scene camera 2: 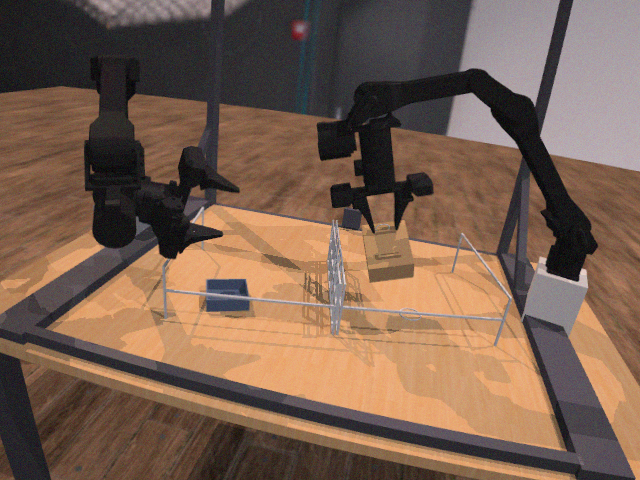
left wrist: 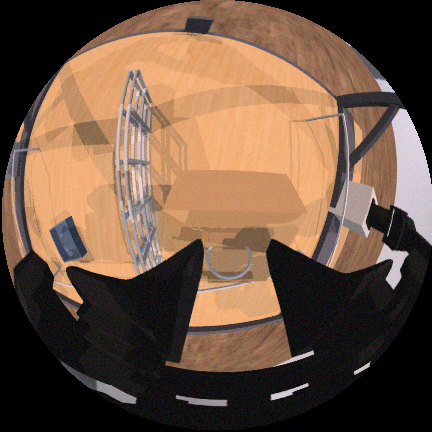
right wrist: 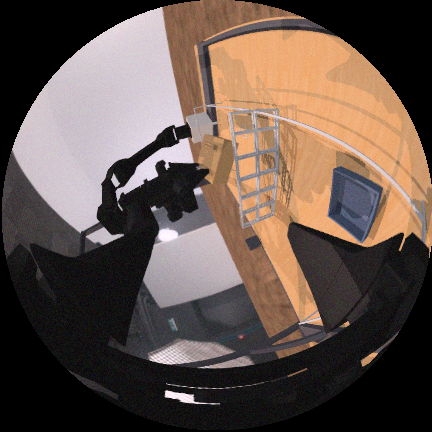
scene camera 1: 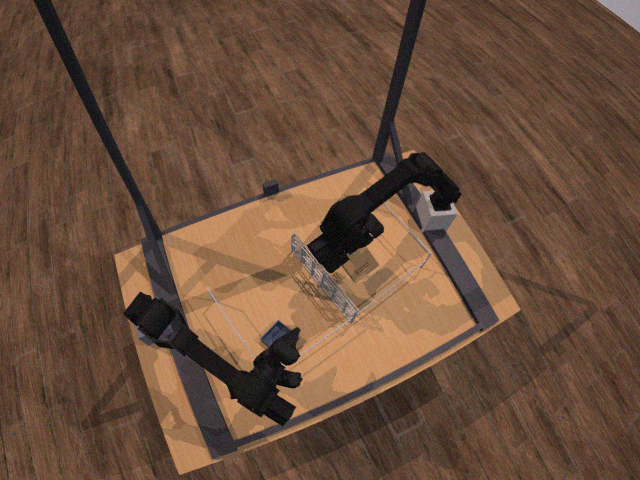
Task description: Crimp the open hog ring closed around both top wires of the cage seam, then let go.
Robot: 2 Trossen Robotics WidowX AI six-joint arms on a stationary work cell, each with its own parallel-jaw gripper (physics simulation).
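Pixels of known places: left gripper, fingertip midpoint: [scene camera 2: 385,231] [left wrist: 235,245] [right wrist: 203,167] [scene camera 1: 352,251]; right gripper, fingertip midpoint: [scene camera 2: 230,212] [right wrist: 222,231] [scene camera 1: 291,333]; left arm's base, origin of the base link: [scene camera 2: 562,271] [left wrist: 370,214] [right wrist: 189,129] [scene camera 1: 440,202].
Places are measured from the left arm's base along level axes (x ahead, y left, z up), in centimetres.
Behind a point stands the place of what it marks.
The cage seam, two upright wire panels [scene camera 1: 324,282] {x 42.3, y 20.7, z -5.9 cm} [scene camera 2: 336,289] {x 37.5, y 29.1, z -4.5 cm} [left wrist: 120,145] {x 45.7, y 14.0, z -1.2 cm} [right wrist: 256,145] {x 39.2, y 26.1, z -5.8 cm} side by side, stands mid-table. My left gripper [scene camera 2: 385,229] {x 34.4, y 16.4, z 3.9 cm} [left wrist: 235,245] {x 34.4, y 16.4, z 3.9 cm} is partly closed, above the table to the right of the panels in scene camera 2. A grey open hog ring [left wrist: 229,278] {x 34.7, y 17.8, z 5.8 cm} sits between its fingertips, gap facing up in the left wrist view, apart from the cage wires. Finger contact is hard to make out. My right gripper [scene camera 1: 297,356] [scene camera 2: 227,211] {x 54.2, y 39.0, z 8.4 cm} [right wrist: 222,231] {x 54.2, y 39.0, z 8.4 cm} is open and empty, left of the cage in scene camera 2.
A tan box [scene camera 1: 360,264] {x 32.3, y 19.5, z 1.5 cm} [scene camera 2: 388,245] {x 32.6, y 18.5, z 2.1 cm} [right wrist: 214,156] {x 34.9, y 20.0, z 1.2 cm} shows right under my left fingertips. A blue tray [scene camera 1: 275,333] {x 58.5, y 33.2, z -11.2 cm} [scene camera 2: 227,302] {x 54.9, y 38.3, z -9.6 cm} [left wrist: 68,239] {x 57.3, y 35.4, z -11.2 cm} [right wrist: 355,200] {x 57.3, y 35.3, z -11.2 cm} lies left of the panels. A thin rail [scene camera 2: 284,301] {x 43.5, y 37.1, z -5.5 cm} crosses near the panels' front end. A round ring [scene camera 2: 401,313] {x 25.4, y 27.2, z -5.8 cm} shows by it.
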